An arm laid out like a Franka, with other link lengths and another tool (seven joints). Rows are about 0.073 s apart.
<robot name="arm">
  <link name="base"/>
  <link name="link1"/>
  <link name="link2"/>
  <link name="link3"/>
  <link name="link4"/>
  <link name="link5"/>
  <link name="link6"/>
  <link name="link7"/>
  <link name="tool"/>
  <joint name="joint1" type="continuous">
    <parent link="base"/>
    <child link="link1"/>
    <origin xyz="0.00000 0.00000 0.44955" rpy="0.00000 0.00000 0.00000"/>
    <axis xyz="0 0 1"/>
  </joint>
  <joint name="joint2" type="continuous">
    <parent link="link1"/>
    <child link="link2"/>
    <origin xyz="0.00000 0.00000 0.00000" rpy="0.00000 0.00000 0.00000"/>
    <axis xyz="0 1 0"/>
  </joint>
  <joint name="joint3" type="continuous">
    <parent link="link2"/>
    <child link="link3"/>
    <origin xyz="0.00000 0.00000 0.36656" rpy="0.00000 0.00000 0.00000"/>
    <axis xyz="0 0 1"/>
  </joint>
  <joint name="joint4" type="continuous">
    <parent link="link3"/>
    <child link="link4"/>
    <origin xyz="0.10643 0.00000 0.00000" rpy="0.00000 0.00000 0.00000"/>
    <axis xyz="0 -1 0"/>
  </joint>
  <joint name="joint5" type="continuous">
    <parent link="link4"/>
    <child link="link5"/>
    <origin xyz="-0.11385 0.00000 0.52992" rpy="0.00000 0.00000 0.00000"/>
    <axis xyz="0 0 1"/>
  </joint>
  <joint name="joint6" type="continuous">
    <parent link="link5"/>
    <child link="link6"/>
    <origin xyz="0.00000 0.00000 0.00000" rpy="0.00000 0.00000 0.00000"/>
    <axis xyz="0 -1 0"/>
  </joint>
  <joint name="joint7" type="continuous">
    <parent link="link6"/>
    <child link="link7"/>
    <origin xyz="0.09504 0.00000 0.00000" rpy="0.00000 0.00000 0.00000"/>
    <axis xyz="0 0 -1"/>
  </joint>
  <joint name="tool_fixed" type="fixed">
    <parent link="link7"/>
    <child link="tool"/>
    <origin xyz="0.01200 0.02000 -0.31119" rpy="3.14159 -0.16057 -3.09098"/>
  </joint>
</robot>
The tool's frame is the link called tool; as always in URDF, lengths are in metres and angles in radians. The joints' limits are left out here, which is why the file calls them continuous.
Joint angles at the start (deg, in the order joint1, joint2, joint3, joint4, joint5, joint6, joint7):
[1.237 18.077 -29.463 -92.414 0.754 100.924 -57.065]
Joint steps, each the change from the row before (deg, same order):
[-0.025 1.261 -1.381 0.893 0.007 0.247 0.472]
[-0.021 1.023 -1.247 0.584 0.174 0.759 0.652]
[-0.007 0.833 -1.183 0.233 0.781 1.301 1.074]
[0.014 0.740 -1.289 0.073 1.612 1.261 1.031]
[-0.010 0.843 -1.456 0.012 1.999 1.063 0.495]
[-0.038 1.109 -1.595 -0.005 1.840 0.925 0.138]
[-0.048 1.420 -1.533 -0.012 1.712 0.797 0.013]
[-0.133 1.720 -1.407 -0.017 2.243 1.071 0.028]
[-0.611 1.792 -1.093 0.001 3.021 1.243 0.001]
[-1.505 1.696 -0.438 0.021 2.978 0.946 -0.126]
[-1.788 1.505 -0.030 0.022 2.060 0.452 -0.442]
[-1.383 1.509 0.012 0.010 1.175 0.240 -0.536]
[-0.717 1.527 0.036 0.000 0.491 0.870 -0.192]
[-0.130 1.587 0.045 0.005 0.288 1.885 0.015]
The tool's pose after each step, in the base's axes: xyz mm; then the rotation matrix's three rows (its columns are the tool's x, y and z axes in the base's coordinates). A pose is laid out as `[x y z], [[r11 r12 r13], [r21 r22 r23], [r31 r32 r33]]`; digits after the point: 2 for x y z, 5 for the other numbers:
[705.40 -361.21 389.20], [[-0.80334 -0.50526 -0.31519], [-0.48073 0.86260 -0.15752], [0.35148 0.02498 -0.93586]]
[704.93 -378.53 385.98], [[-0.81861 -0.48015 -0.31516], [-0.45069 0.87716 -0.16573], [0.35603 0.00637 -0.93445]]
[706.86 -393.32 381.85], [[-0.84090 -0.44695 -0.30515], [-0.41496 0.89446 -0.16658], [0.34740 -0.01346 -0.93762]]
[708.98 -405.58 377.48], [[-0.86612 -0.40728 -0.28975], [-0.37743 0.91296 -0.15508], [0.32769 -0.02495 -0.94445]]
[708.97 -418.30 371.84], [[-0.88751 -0.36936 -0.27549], [-0.34352 0.92885 -0.13867], [0.30711 -0.02843 -0.95125]]
[705.81 -433.55 363.65], [[-0.90345 -0.33444 -0.26819], [-0.31133 0.94193 -0.12586], [0.29471 -0.03021 -0.95511]]
[701.07 -448.52 351.89], [[-0.91471 -0.30239 -0.26807], [-0.28117 0.95271 -0.11529], [0.29025 -0.03009 -0.95648]]
[698.33 -462.37 336.83], [[-0.92687 -0.26738 -0.26347], [-0.24896 0.96316 -0.10165], [0.28094 -0.02862 -0.95930]]
[696.53 -476.90 320.57], [[-0.94225 -0.22396 -0.24901], [-0.21066 0.97435 -0.07918], [0.26035 -0.02215 -0.96526]]
[690.26 -494.33 303.07], [[-0.95584 -0.17584 -0.23549], [-0.16879 0.98439 -0.04995], [0.24060 -0.00799 -0.97059]]
[679.09 -511.51 285.64], [[-0.96255 -0.13883 -0.23285], [-0.13686 0.99028 -0.02467], [0.23401 0.00812 -0.97220]]
[667.06 -524.92 267.52], [[-0.96334 -0.11614 -0.24185], [-0.11757 0.99303 -0.00856], [0.24116 0.02019 -0.97028]]
[660.42 -534.70 249.60], [[-0.96195 -0.10468 -0.25239], [-0.10563 0.99436 -0.00982], [0.25199 0.01722 -0.96758]]
[661.50 -542.41 232.07], [[-0.96126 -0.10312 -0.25564], [-0.09904 0.99467 -0.02882], [0.25725 -0.00238 -0.96634]]

